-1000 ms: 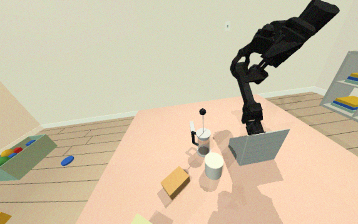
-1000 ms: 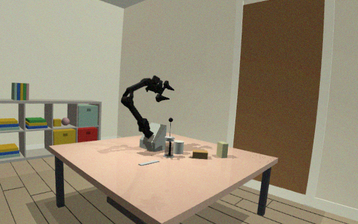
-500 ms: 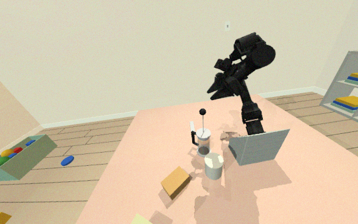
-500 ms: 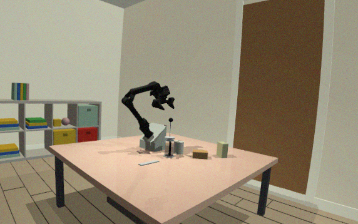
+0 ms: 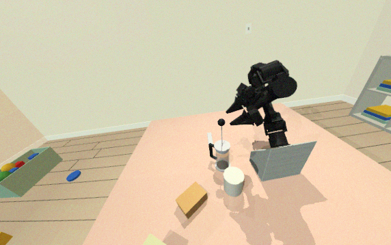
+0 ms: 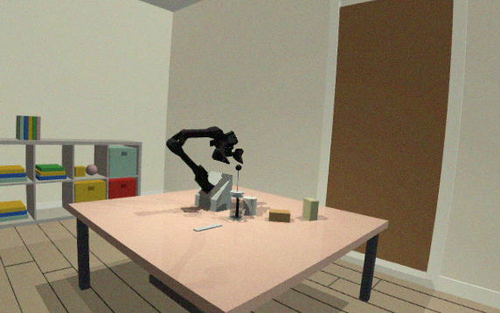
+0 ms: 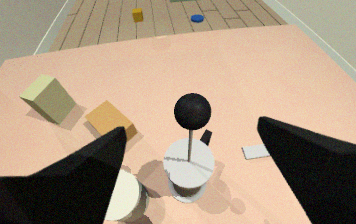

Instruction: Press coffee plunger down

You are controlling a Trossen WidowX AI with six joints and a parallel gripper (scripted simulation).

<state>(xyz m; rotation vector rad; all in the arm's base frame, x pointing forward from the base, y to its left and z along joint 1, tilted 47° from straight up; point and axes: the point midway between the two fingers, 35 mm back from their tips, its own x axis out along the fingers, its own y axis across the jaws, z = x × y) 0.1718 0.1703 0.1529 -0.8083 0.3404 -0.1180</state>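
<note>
My gripper tip is now 160 mm above the coffee press, 40 mm short of it and 10 mm to the left of it. From my gripper tip the other things lie so: orange block 270 mm below, 180 mm to the left, 170 mm ahead.
</note>
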